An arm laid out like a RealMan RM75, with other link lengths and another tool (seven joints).
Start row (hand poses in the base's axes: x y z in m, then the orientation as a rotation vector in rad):
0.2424 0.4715 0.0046 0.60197 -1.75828 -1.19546
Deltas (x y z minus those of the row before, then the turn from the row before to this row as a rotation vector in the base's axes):
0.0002 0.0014 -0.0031 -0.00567 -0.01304 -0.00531
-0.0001 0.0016 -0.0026 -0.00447 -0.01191 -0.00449
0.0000 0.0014 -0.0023 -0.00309 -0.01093 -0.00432
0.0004 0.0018 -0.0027 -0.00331 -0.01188 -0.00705
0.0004 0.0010 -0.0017 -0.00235 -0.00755 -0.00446
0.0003 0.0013 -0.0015 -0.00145 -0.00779 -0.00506
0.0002 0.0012 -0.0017 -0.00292 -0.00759 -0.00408
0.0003 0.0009 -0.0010 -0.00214 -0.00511 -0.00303
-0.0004 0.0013 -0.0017 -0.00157 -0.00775 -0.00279
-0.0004 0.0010 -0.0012 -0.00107 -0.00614 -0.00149
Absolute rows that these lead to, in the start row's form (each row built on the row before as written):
0.2426 0.4729 0.0015 0.60335 -1.77465 -1.19228
0.2425 0.4745 -0.0011 0.60531 -1.78907 -1.18975
0.2425 0.4759 -0.0034 0.60752 -1.80190 -1.18849
0.2429 0.4777 -0.0061 0.60797 -1.81701 -1.18870
0.2433 0.4787 -0.0078 0.60812 -1.82673 -1.18856
0.2436 0.4800 -0.0093 0.60843 -1.83651 -1.18965
0.2438 0.4812 -0.0110 0.60860 -1.84636 -1.18866
0.2441 0.4821 -0.0120 0.60837 -1.85322 -1.18799
0.2437 0.4834 -0.0137 0.61050 -1.86189 -1.18745
0.2433 0.4844 -0.0149 0.61291 -1.86831 -1.18671

